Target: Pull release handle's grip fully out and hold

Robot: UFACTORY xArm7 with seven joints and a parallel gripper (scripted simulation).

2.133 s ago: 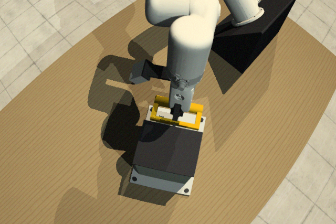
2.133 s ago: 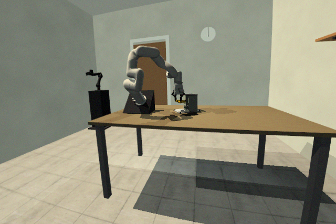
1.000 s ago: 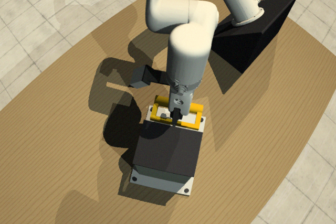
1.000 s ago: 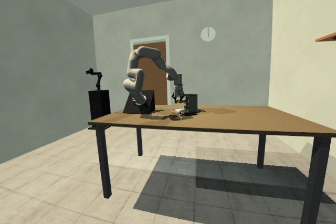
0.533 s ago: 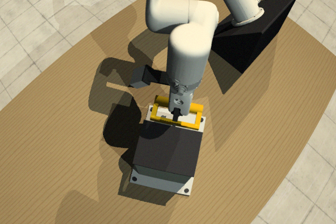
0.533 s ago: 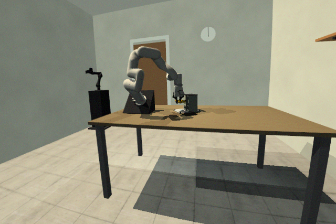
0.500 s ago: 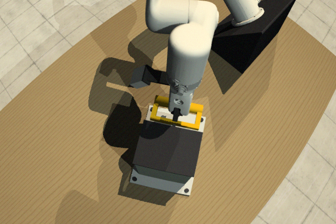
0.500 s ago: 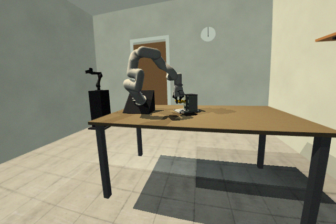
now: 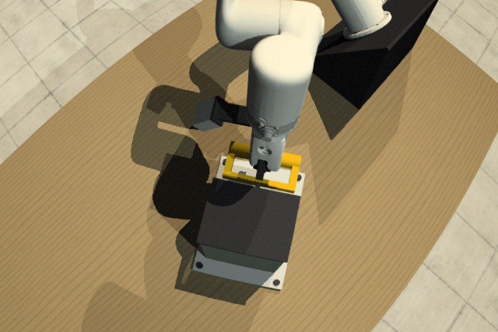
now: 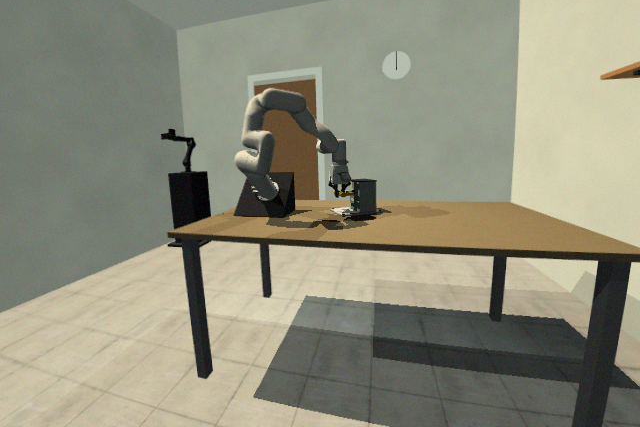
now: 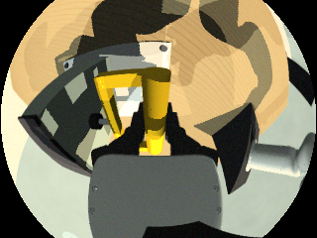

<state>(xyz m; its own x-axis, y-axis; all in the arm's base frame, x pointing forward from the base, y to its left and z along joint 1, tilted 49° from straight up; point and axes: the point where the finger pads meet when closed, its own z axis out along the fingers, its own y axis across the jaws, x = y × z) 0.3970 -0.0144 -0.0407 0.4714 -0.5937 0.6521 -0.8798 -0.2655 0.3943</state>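
My hand is 100 mm above the base plate, 80 mm short of it and 40 mm to the right of it.
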